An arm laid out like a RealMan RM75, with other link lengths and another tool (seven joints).
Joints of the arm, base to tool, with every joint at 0 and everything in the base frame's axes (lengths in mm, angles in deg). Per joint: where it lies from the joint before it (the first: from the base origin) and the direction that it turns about. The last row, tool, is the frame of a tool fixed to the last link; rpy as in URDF.
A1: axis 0 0 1 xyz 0 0 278.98
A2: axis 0 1 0 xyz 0 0 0
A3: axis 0 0 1 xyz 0 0 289.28
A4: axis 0 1 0 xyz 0 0 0
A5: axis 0 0 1 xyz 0 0 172.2
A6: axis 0 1 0 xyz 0 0 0
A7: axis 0 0 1 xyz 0 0 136.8
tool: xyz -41 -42 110 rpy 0 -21.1 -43
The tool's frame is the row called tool.
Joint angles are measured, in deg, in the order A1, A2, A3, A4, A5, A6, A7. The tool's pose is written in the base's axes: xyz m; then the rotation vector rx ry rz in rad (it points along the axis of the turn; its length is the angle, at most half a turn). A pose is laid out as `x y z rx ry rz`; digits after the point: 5 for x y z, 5 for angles.
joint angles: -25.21 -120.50 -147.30 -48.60 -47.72 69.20 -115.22
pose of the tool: -0.41620 0.36484 -0.03376 -1.71475 -2.39932 -0.37676
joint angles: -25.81 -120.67 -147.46 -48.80 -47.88 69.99 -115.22
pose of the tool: -0.40904 0.36813 -0.03591 -1.73953 -2.39834 -0.38298
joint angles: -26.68 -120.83 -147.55 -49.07 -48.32 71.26 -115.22
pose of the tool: -0.39785 0.37294 -0.03880 -1.77985 -2.39615 -0.39275
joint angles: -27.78 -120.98 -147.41 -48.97 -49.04 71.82 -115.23
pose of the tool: -0.38590 0.38004 -0.04196 -1.81787 -2.38974 -0.40801
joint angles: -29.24 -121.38 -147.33 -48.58 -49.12 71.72 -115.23
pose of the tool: -0.37416 0.38774 -0.04732 -1.85172 -2.38175 -0.41289
